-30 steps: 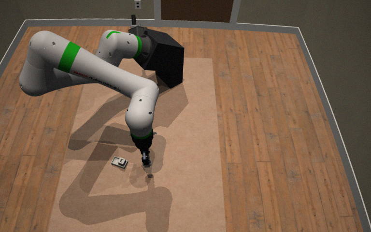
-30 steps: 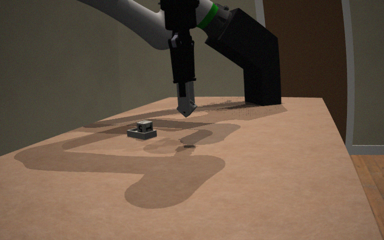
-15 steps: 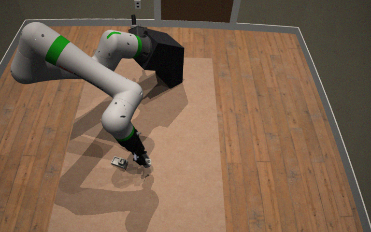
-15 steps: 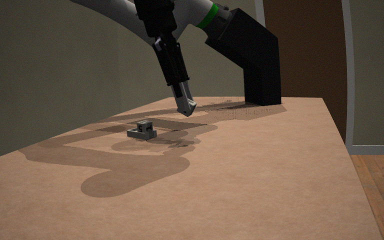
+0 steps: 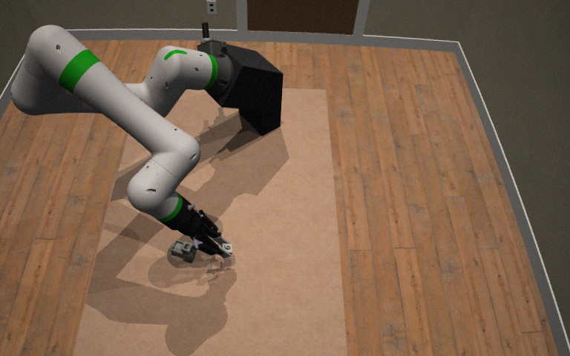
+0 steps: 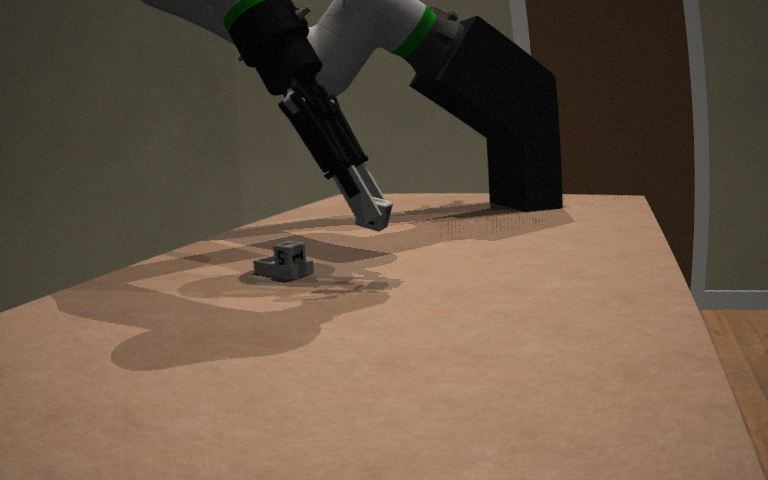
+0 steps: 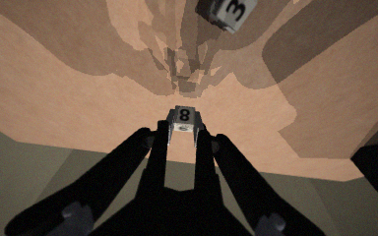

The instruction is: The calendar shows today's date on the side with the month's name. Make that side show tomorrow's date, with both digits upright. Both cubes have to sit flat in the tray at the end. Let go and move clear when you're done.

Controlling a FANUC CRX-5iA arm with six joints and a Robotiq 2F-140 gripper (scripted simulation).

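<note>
The grey calendar tray is 130 mm to the right of my hand, 100 mm below it and 60 mm behind it. The rest, counted from my hand: grey number cube 20 mm below, 10 mm to the left.
</note>
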